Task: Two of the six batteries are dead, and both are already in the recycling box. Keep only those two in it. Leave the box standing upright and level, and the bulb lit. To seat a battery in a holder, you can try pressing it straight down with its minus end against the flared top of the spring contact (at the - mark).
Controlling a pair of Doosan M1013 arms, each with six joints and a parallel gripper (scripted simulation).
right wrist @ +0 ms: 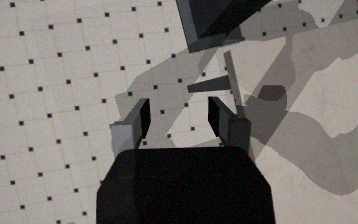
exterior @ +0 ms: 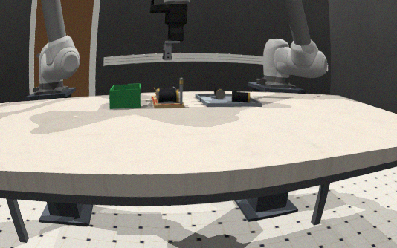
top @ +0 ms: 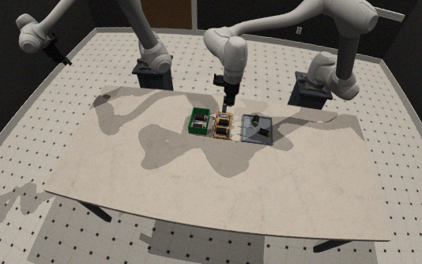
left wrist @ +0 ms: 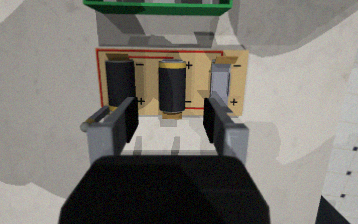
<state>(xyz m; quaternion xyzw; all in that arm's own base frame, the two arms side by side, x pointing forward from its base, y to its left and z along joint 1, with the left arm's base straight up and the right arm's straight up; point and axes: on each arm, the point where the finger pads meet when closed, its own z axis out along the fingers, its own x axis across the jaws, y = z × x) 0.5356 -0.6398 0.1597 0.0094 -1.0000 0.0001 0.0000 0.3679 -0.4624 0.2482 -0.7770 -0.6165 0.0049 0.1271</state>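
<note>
Right now the grey tray is 20 cm to the left of my left hand and 16 cm below it. Round my left hand: green recycling box: 14 cm to the right, 14 cm below, 2 cm ahead.
</note>
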